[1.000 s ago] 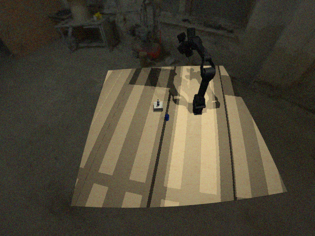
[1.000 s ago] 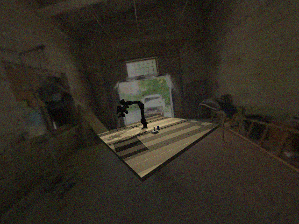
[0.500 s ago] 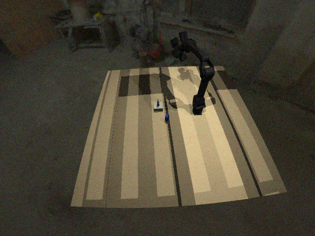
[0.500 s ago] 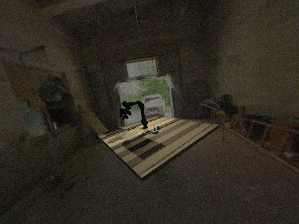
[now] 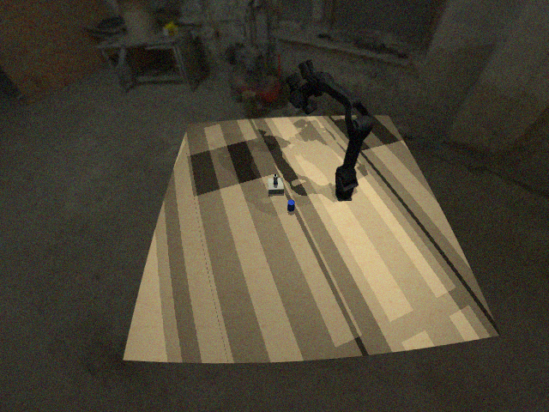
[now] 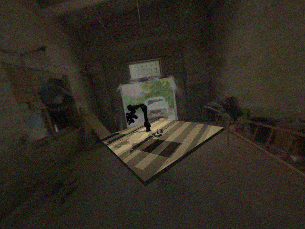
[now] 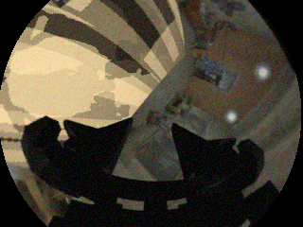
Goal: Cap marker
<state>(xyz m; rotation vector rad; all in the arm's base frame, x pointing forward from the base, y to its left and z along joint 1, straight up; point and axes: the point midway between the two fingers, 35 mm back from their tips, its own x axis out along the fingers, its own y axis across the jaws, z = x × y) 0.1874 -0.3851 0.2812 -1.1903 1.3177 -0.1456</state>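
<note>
The blue cap is 5 cm ahead of my gripper tip, 47 cm to the left of it and 23 cm below it. Also, from my gripper tip: pale holder block: 11 cm ahead, 35 cm to the left, 24 cm below.
</note>
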